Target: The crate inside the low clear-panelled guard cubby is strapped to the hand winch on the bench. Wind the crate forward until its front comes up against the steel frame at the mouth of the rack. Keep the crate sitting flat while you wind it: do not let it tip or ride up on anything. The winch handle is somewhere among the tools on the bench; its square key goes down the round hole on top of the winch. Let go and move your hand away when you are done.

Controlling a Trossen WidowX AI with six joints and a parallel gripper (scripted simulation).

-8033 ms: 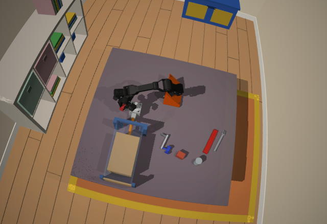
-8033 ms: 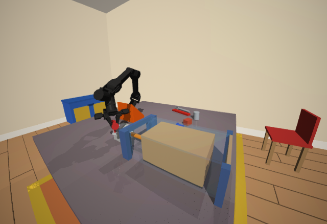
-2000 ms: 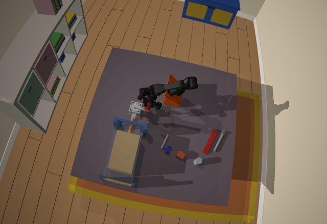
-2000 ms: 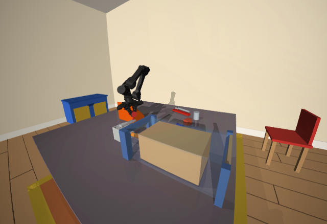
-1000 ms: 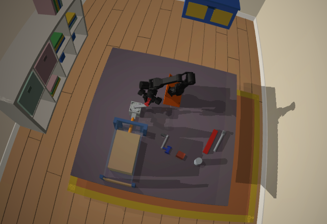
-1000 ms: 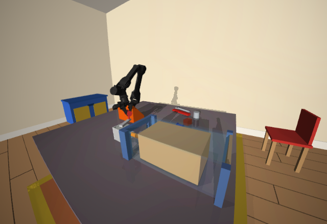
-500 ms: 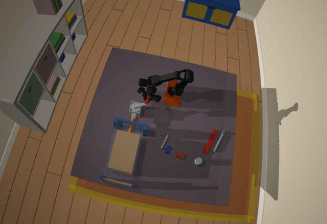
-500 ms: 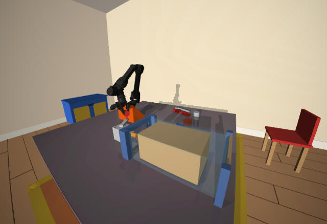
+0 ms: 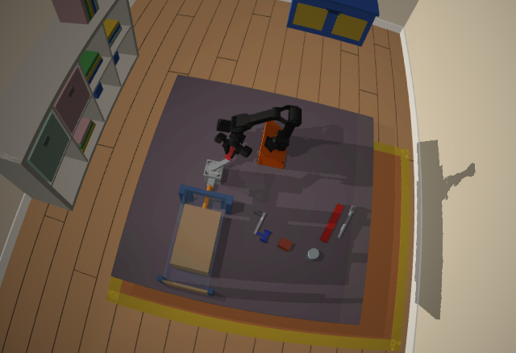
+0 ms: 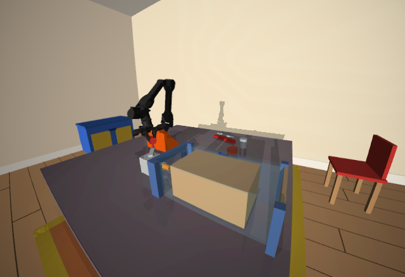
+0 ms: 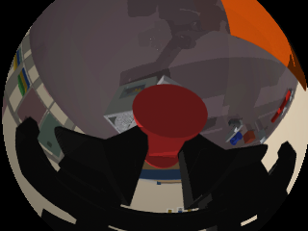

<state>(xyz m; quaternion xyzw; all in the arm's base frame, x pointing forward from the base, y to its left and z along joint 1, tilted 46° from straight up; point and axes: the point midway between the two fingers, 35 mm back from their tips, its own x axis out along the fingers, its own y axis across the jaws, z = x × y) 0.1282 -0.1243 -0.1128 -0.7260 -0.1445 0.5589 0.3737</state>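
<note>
Right now the winch handle is 30 mm below my gripper tip, 20 mm to the right of it and 20 mm ahead of it. Also, from my gripper tip: blue frame: 220 mm ahead, 40 mm to the right, 20 mm below; grey winch: 100 mm below, 70 mm to the right, 50 mm ahead; red grip: 10 mm behind.
</note>
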